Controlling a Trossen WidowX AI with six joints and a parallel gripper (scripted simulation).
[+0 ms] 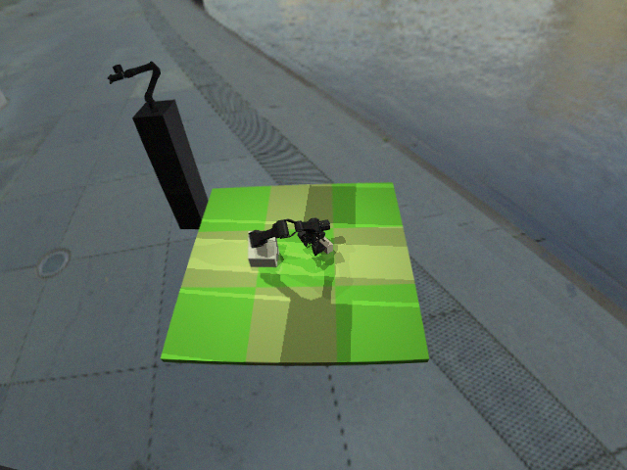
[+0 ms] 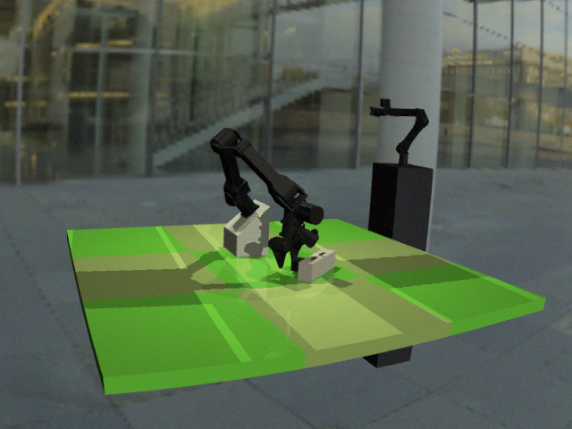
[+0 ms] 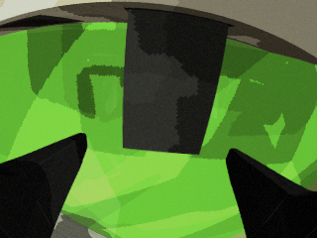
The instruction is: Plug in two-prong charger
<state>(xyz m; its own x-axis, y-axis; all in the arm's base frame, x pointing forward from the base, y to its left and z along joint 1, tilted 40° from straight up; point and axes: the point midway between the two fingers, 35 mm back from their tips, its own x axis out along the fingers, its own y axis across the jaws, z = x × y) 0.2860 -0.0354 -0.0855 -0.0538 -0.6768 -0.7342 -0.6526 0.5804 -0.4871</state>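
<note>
Right now the two-prong charger is 40 mm ahead of my gripper tip, 40 mm to the left of it and 10 mm above it.
</note>
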